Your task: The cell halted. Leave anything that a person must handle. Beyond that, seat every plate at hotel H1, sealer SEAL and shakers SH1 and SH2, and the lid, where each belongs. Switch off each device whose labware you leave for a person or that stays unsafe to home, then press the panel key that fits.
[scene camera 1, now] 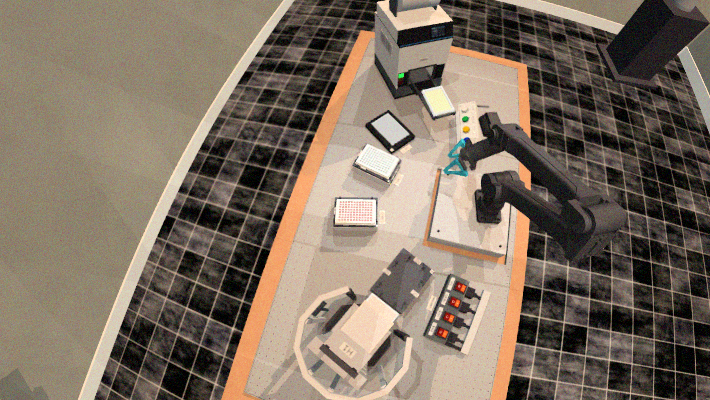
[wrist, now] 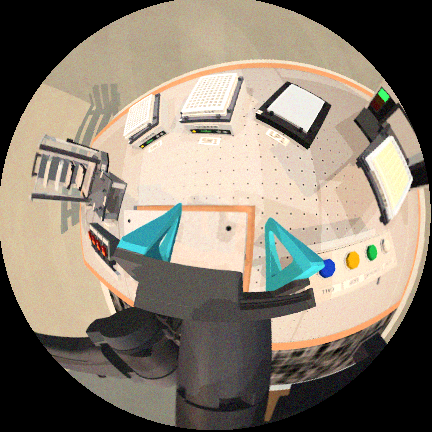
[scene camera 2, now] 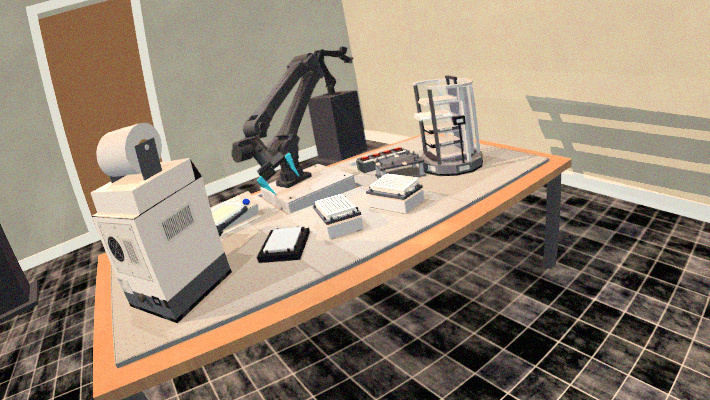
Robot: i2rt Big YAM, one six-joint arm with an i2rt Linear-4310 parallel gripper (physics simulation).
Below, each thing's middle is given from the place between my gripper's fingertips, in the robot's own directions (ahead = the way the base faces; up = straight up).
My hand is 27 cm to the left of the pale yellow plate (wrist: 388, 167), 2 cm below it and 2 cm short of it. Also, from my hand: sealer tray (wrist: 382, 135): 30 cm to the right, 4 cm ahead; then lid park LP1 (scene camera 2: 288, 255): 19 cm ahead, 18 cm to the right, 7 cm below; then pink-welled well plate (scene camera 1: 348, 211): 29 cm ahead, 18 cm to the left, 2 cm below.
